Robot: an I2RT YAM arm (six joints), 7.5 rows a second.
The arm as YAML. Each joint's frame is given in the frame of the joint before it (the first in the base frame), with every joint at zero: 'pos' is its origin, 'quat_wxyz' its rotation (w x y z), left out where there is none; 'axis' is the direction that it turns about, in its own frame. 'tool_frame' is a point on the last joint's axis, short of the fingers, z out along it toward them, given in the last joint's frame.
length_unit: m
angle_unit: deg
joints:
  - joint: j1
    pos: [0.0, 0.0, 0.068]
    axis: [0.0, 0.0, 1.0]
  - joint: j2
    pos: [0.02, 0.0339, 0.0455]
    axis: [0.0, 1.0, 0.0]
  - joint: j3
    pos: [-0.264, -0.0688, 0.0]
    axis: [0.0, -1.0, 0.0]
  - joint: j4
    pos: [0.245, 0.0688, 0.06]
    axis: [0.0, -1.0, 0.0]
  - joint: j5
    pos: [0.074, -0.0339, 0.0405]
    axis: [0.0, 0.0, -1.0]
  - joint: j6
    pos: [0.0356, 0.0, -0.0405]
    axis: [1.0, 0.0, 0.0]
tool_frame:
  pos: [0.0, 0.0, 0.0]
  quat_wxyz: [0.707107, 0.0, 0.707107, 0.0]
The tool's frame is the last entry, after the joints.
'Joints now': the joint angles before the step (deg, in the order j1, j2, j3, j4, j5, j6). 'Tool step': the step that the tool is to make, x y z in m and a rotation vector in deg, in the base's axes. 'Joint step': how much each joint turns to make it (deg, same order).
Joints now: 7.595 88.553 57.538 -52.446 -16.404 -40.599
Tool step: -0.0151 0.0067 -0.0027 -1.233 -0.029 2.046
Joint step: 2.124 -2.756 -3.192 0.262 1.224 -0.063
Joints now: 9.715 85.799 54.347 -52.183 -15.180 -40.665
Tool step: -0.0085 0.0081 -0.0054 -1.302 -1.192 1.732
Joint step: 2.411 -1.494 -2.643 2.200 1.575 0.510
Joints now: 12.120 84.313 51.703 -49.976 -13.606 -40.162
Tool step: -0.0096 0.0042 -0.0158 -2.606 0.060 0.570
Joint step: 1.862 -0.359 -4.045 3.249 2.667 0.987
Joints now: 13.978 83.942 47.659 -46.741 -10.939 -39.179
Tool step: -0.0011 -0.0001 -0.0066 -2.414 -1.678 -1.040
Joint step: 0.474 -0.124 -1.744 2.844 2.928 1.153
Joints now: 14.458 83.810 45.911 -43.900 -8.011 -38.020
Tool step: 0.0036 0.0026 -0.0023 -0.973 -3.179 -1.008
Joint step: 0.678 -0.009 -0.785 3.769 2.012 1.377
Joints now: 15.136 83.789 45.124 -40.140 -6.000 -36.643
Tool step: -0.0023 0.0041 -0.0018 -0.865 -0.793 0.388
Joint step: 1.264 -0.282 -0.737 1.044 1.201 0.652
